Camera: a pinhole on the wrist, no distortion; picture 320 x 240 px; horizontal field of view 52.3 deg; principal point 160.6 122.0 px. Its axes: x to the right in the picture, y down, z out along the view. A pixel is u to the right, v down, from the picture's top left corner.
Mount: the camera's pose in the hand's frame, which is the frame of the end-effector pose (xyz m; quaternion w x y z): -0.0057 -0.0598 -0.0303 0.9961 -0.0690 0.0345 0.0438
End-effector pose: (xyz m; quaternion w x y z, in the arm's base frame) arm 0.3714 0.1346 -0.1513 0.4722 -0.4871 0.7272 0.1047
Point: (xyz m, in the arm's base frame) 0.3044 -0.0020 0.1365
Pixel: behind the camera
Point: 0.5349 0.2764 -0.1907
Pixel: 48 101
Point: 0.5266 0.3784 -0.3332
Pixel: 135 177
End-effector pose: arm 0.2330 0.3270 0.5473 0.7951 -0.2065 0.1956 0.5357
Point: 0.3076 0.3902 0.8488
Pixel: 50 59
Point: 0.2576 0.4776 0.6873
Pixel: 220 168
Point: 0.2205 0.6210 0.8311
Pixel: 202 175
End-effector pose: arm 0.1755 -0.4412 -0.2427 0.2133 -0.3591 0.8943 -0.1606
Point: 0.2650 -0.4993 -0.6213
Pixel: 214 176
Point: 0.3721 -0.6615 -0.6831
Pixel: 227 63
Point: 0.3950 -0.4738 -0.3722
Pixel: 25 44
